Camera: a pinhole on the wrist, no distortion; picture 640 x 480 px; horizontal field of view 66.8 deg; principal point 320.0 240.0 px. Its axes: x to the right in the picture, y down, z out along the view. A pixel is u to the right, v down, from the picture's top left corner.
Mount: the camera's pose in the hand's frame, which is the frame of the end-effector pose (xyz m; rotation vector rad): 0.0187 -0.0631 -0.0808 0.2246 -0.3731 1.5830
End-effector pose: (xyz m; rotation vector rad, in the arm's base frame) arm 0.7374 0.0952 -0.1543 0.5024 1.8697 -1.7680
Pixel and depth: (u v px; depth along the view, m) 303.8 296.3 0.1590
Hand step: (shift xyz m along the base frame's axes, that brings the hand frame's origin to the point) -0.0577 -0.0715 0.1088
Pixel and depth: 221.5 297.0 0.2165
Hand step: -0.0793 -0.1134 0.1600
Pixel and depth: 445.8 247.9 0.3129
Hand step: -0.0208 -0.2435 0.0894
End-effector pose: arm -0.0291 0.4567 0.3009 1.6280 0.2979 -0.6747
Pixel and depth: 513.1 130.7 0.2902
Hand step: -0.0528 -0.2269 -0.0915
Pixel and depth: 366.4 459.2 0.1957
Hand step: -0.1602 -0.0573 -0.0510
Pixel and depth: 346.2 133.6 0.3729
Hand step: -0.1184 -0.2495 -0.1982
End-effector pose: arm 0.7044 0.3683 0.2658 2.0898 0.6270 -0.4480
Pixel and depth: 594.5 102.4 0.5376
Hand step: 0.0569 -0.4349 -0.3391
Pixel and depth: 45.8 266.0 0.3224
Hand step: -0.2314 0.0416 -0.3018
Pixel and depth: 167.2 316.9 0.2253
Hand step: -0.1587 0.0126 -0.1753
